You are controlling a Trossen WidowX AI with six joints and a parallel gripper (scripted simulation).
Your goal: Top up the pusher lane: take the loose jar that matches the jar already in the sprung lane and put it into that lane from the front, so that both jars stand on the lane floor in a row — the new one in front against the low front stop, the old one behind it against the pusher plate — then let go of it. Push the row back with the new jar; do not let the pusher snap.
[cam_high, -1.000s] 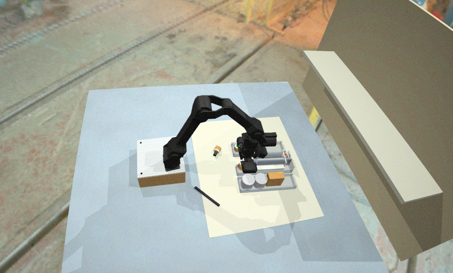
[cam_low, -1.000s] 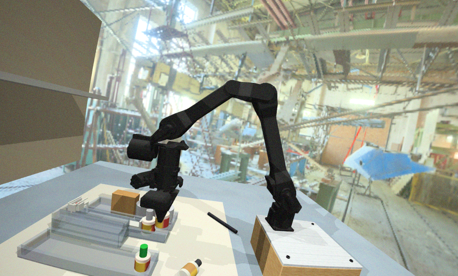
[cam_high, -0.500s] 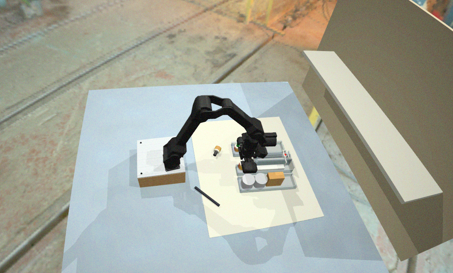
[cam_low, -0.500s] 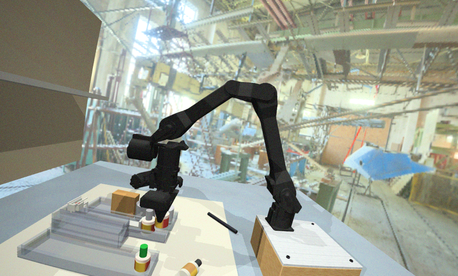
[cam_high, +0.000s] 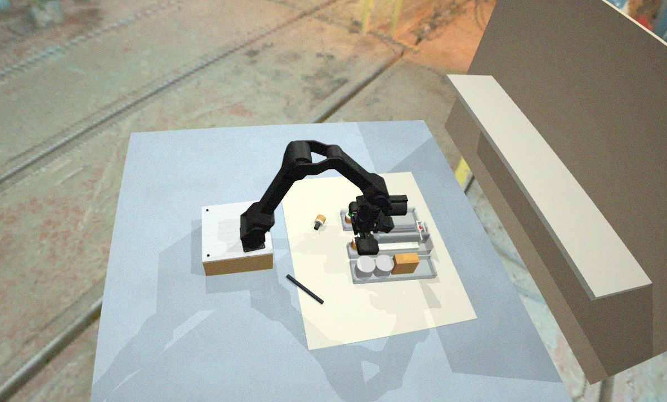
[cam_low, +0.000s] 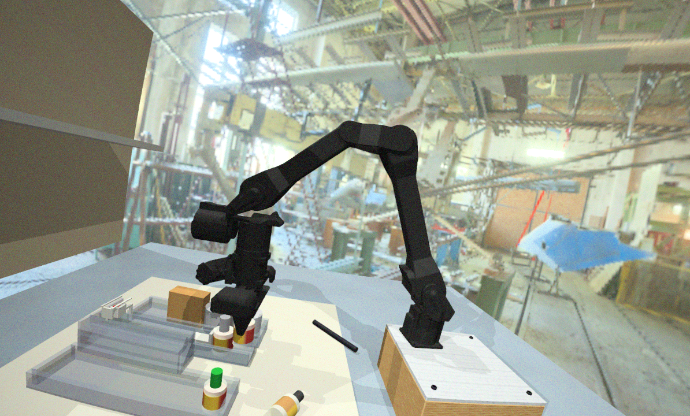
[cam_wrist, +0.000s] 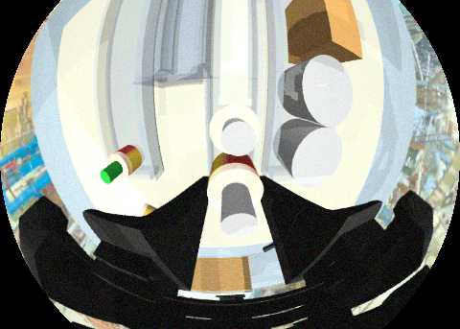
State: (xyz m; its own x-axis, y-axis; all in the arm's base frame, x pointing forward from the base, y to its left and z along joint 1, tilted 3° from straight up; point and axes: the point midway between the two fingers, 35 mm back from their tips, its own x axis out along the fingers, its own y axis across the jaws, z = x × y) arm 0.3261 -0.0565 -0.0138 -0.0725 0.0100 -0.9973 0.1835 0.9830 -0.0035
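Now: gripper tip 15 cm short of the white pusher plate and 1 cm above it. The rest, counted from my gripper tip: tan box (13 cm ahead, 10 cm to the right, 2 cm below); then small bottle (13 cm to the left, 9 cm behind, 4 cm below); then black rod (20 cm behind, 9 cm to the right, 5 cm below).
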